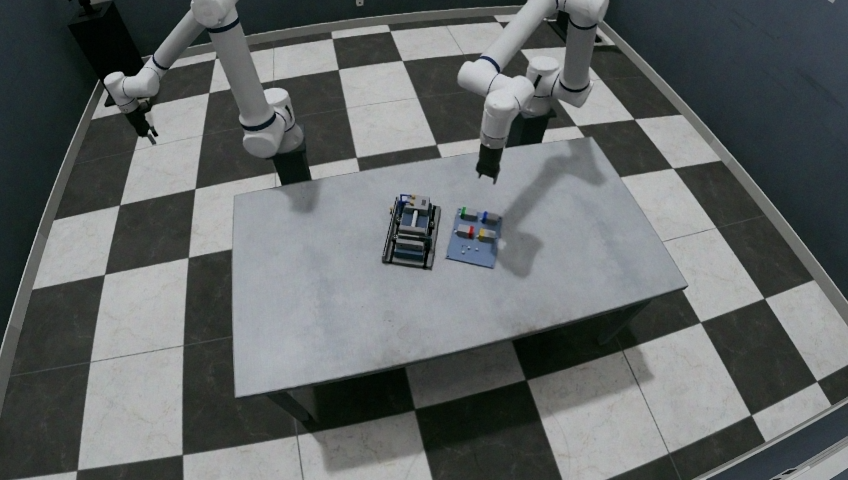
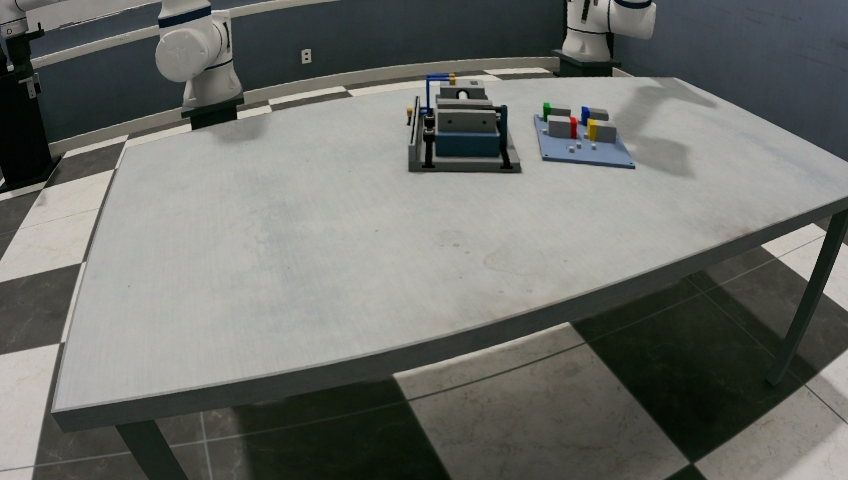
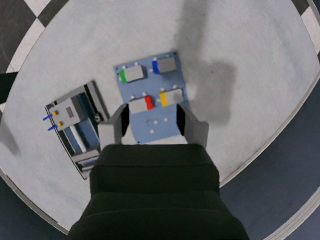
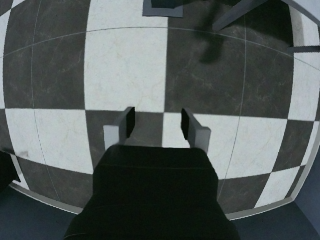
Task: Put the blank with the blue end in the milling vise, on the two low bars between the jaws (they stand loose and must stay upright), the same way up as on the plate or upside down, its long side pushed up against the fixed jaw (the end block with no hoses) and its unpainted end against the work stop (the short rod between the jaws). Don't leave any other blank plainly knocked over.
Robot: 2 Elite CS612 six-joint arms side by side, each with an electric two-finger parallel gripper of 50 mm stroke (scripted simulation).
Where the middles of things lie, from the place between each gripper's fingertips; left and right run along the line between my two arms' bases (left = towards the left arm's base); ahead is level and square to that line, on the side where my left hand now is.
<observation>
Now: left hand 40 mm short of the blue plate [image 2: 607, 154], 20 mm to the left of it and 320 mm above it.
</observation>
